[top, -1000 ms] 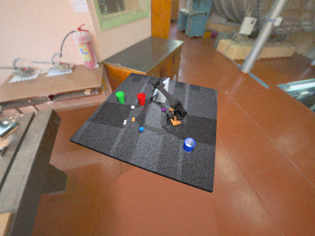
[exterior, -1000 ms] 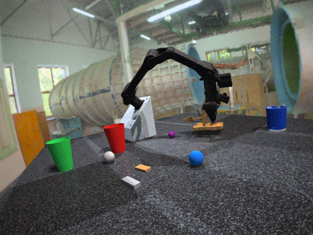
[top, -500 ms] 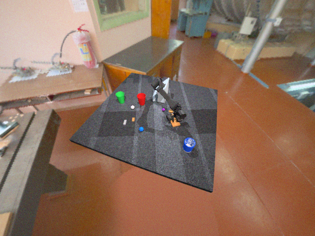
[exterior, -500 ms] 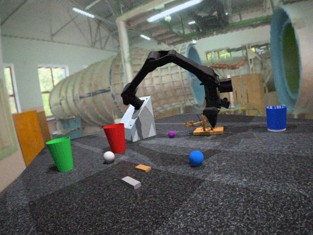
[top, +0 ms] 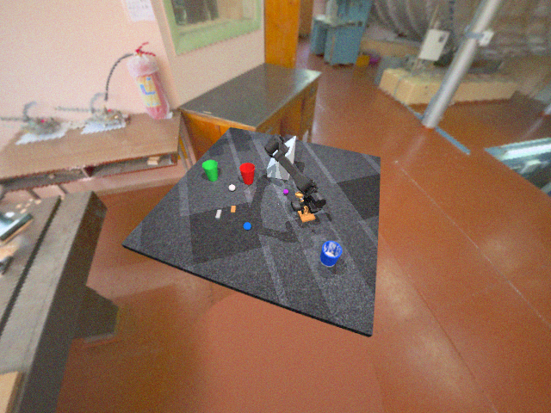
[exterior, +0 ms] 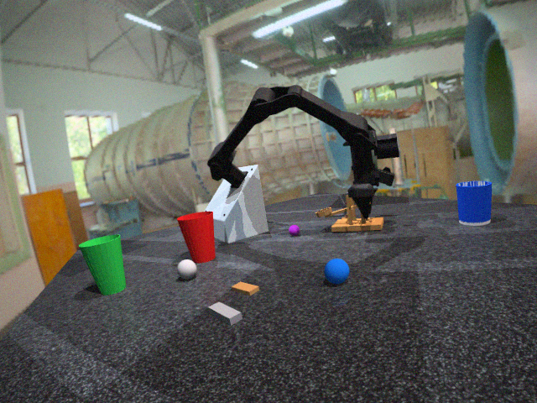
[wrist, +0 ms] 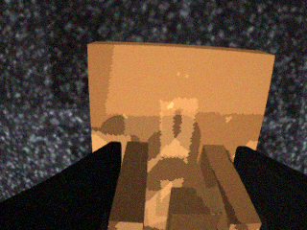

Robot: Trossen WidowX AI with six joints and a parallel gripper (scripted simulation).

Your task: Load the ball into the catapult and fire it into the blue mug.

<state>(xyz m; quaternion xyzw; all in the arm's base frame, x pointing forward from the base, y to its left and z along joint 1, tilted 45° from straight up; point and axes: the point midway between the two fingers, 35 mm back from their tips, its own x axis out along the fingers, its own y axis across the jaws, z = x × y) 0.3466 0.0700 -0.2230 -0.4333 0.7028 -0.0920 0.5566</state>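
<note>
Now: the purple ball 15 cm behind my gripper tip, 15 cm to the right of it and 2 cm below it. Also, from my gripper tip: blue ball 17 cm ahead, 30 cm to the right, 1 cm below; then blue mug 25 cm ahead, 15 cm to the left; then catapult 7 cm behind, 3 cm to the right, 2 cm above.
</note>
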